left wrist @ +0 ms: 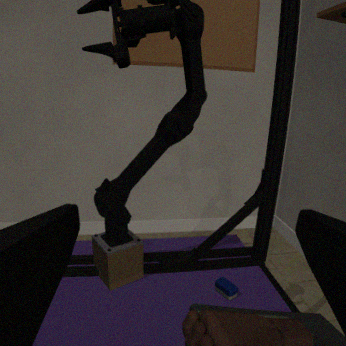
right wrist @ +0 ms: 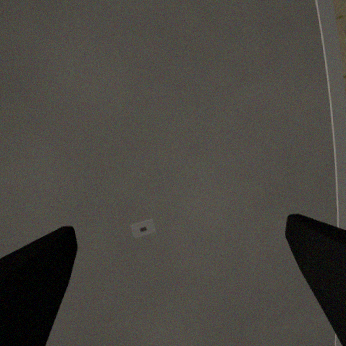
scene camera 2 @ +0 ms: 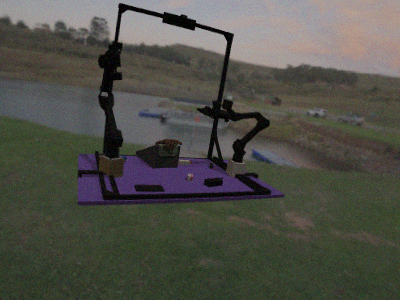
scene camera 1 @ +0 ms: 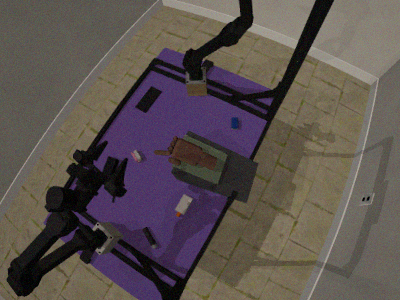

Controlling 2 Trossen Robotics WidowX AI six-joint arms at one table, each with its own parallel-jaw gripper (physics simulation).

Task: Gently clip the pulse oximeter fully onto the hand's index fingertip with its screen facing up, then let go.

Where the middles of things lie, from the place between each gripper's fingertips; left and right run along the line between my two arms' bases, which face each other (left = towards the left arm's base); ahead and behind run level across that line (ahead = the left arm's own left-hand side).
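Labels:
My right gripper is far to the right of the green pad on grey block (scene camera 1: 214,175), far past it, and far above it as well. Measured from my left hand instead, the green pad on grey block is a good way behind and a good way to the right, and it is far below that hand.

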